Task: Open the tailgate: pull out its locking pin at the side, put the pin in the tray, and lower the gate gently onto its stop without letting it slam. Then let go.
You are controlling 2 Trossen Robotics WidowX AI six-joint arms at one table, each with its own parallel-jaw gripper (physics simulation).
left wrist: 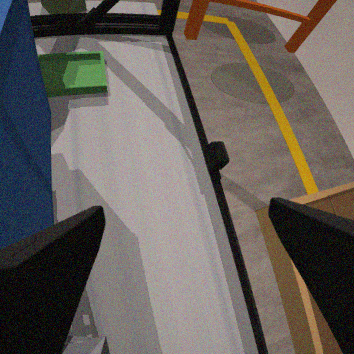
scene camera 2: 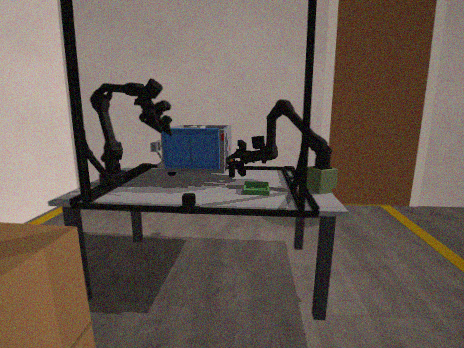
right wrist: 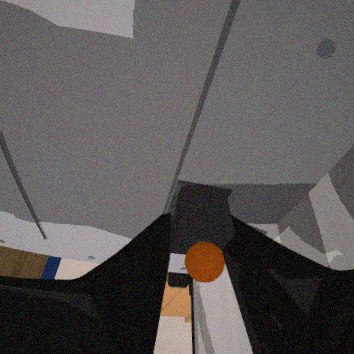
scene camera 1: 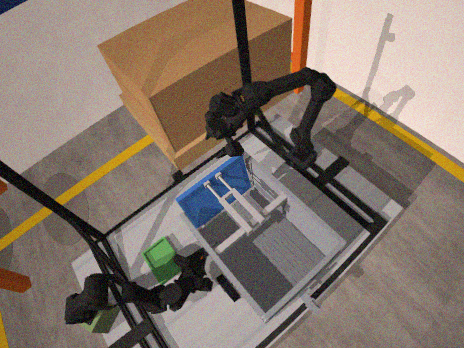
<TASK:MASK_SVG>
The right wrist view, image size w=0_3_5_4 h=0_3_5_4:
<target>my right gripper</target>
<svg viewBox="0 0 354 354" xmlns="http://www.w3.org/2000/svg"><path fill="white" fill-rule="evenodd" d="M231 215L235 235L221 250L252 353L354 354L354 269L336 270L328 268L285 247ZM170 214L164 213L159 215L116 253L77 278L44 279L0 275L0 354L153 354L170 257Z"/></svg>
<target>orange-tipped locking pin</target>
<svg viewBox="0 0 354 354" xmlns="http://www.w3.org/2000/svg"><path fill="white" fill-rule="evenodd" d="M192 238L192 246L187 250L184 258L186 271L197 281L210 282L216 279L223 270L223 254L215 244L211 243L211 240Z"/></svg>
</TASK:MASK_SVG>
